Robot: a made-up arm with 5 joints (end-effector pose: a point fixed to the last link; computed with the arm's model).
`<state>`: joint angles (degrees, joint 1 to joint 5).
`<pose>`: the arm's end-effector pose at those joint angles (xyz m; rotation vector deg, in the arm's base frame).
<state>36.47 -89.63 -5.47 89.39 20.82</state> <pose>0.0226 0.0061 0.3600 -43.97 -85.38 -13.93</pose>
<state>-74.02 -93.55 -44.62 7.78 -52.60</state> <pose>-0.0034 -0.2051 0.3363 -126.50 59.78 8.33</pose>
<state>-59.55 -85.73 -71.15 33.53 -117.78</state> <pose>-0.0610 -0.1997 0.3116 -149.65 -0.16 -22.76</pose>
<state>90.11 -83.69 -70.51 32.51 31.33</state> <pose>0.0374 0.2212 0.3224 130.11 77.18 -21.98</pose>
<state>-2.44 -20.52 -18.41 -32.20 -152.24</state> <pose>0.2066 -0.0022 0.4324 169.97 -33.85 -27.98</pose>
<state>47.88 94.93 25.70 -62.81 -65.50</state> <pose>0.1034 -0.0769 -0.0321 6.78 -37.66 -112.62</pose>
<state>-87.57 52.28 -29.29 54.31 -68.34</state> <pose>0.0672 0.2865 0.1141 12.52 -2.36 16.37</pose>
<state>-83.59 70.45 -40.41 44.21 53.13</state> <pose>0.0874 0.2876 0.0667 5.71 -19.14 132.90</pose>
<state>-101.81 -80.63 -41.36 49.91 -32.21</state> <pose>0.0794 -0.1158 0.3971 152.90 -60.52 14.27</pose>
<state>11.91 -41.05 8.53 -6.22 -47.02</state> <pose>0.2017 -0.0420 0.3912 43.01 -125.28 -32.60</pose>
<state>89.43 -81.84 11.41 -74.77 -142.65</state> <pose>0.0365 0.0539 0.3935 66.17 -124.42 65.39</pose>
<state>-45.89 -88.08 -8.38 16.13 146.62</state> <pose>0.0033 -0.0570 0.4109 134.69 117.21 -15.05</pose>
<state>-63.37 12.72 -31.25 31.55 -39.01</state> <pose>0.1800 0.2472 0.3120 61.46 -47.01 18.21</pose>
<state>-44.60 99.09 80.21 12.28 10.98</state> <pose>0.0032 -0.0548 0.1429 -32.61 99.14 37.85</pose>
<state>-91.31 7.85 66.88 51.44 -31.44</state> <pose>0.0529 0.0923 0.0871 -33.49 17.23 55.11</pose>
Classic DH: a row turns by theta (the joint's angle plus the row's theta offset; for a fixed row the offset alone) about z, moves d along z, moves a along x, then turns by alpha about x. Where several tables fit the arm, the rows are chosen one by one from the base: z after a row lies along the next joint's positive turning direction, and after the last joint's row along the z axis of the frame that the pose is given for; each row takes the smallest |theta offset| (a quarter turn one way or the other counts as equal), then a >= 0, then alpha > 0; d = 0 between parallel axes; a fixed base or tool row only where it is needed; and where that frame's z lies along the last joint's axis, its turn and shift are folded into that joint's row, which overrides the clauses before.
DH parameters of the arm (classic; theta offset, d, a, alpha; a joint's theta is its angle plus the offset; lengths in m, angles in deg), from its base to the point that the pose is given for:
base (fixed): 0 0 0.046 180
joint 1: 0 -0.18 0.041 90
joint 2: -75.83 0 0.1021 0
joint 3: 73.54 0 0.1501 0
joint 4: -87.71 -0.009 0 90
joint 5: -2.79 -0.055 0 0

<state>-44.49 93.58 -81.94 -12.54 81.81</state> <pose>0.2958 0.2328 0.1254 -31.66 -101.88 92.52</pose>
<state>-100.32 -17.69 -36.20 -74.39 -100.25</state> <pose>0.0398 0.0845 0.4498 -138.79 -28.69 -1.17</pose>
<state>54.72 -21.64 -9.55 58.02 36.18</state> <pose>0.1553 -0.1701 0.3392 -44.16 -45.64 -19.11</pose>
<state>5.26 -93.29 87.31 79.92 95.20</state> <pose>0.1492 -0.0185 0.1680 -13.33 -11.66 86.53</pose>
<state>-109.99 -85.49 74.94 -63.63 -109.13</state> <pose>0.0184 0.1023 0.2990 153.32 58.72 -0.38</pose>
